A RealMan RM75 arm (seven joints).
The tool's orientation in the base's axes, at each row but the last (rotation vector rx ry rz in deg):
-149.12, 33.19, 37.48
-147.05, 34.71, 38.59
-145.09, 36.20, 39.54
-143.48, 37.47, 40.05
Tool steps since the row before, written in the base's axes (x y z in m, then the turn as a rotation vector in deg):
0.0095, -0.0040, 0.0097, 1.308, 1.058, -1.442
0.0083, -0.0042, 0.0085, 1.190, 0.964, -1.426
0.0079, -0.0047, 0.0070, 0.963, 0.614, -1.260
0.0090, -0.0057, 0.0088, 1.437, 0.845, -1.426
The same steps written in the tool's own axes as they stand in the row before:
0.0038, -0.0038, -0.0131, 1.487, -1.121, 1.201
0.0032, -0.0031, -0.0118, 1.414, -0.989, 1.184
0.0036, -0.0024, -0.0107, 1.255, -0.637, 0.955
0.0036, -0.0031, -0.0130, 1.636, -1.029, 1.039

